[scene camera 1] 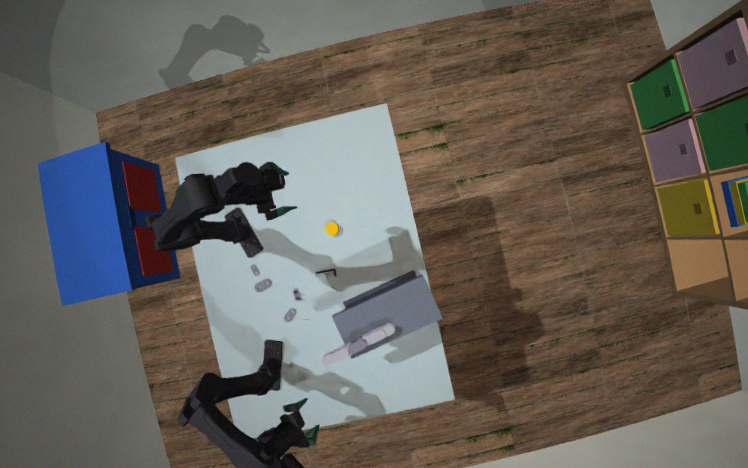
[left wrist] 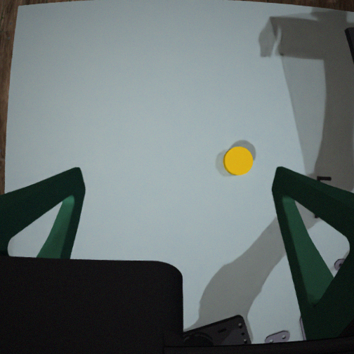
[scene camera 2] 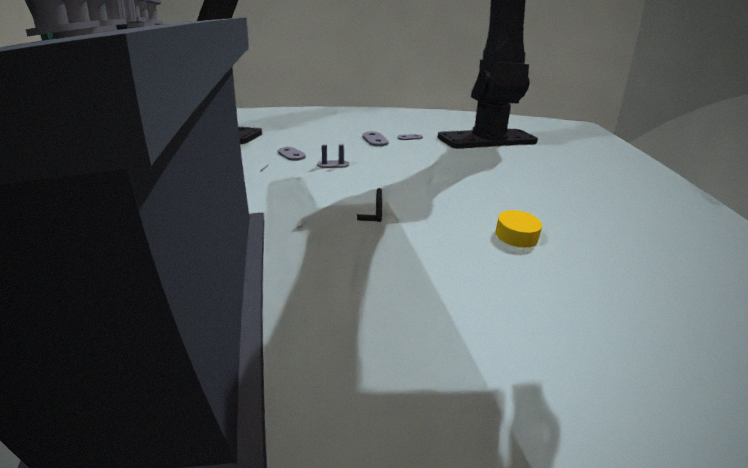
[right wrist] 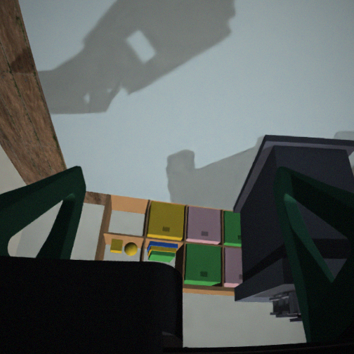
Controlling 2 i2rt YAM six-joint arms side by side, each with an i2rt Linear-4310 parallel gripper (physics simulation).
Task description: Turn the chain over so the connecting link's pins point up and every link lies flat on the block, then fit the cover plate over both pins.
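Seen in the pictures: left gripper, fingertip midpoint: [scene camera 1: 291, 190]; right gripper, fingertip midpoint: [scene camera 1: 312, 411]; left arm's base at its link origin: [scene camera 1: 244, 232] [scene camera 2: 489, 140]; right arm's base at its link origin: [scene camera 1: 272, 364].
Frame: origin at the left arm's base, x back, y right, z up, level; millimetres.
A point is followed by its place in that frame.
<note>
The pale chain [scene camera 1: 377, 333] @[z 255, x -290, y 552 mm] [scene camera 2: 82, 24] @[z 226, x -320, y 548 mm] [right wrist: 287, 306] lies along the lower edge of the grey block [scene camera 1: 386, 309] @[z 220, x -348, y 510 mm] [scene camera 2: 187, 82] @[z 201, x -455, y 472 mm] [right wrist: 295, 195] in scene camera 1; its left end overhangs. Which way its pins point is unclear. A loose link plate with two upright pins [scene camera 1: 297, 294] @[z 3, x -57, y 321 mm] [scene camera 2: 332, 163] @[z 3, x -55, y 323 mm] stands on the table. Loose two-hole plates [scene camera 1: 263, 284] @[z 6, x 39, y 217 mm] [scene camera 1: 290, 315] @[z 4, x 11, y 377 mm] [scene camera 1: 254, 269] @[z 3, x 40, y 147 mm] lie nearby; which is the cover plate is unclear. My left gripper [scene camera 1: 292, 190] @[z 355, x -313, y 66 mm] [left wrist: 178, 177] is open and empty, above the table. My right gripper [scene camera 1: 312, 412] @[z 198, x 48, y 681 mm] [right wrist: 179, 176] is open and empty, near the table's lower edge, away from the block.
A yellow disc [scene camera 1: 331, 228] @[z 19, x -310, y 175 mm] [scene camera 2: 518, 229] @[z 19, x -326, y 191 mm] [left wrist: 238, 161] and a black L-shaped key [scene camera 1: 325, 270] @[z 6, x -202, y 300 mm] [scene camera 2: 378, 204] @[z 6, x -207, y 306 mm] [left wrist: 324, 178] lie on the table above the block in scene camera 1. A blue cabinet [scene camera 1: 71, 226] stands at the left, a shelf unit [scene camera 1: 700, 293] at the right.
</note>
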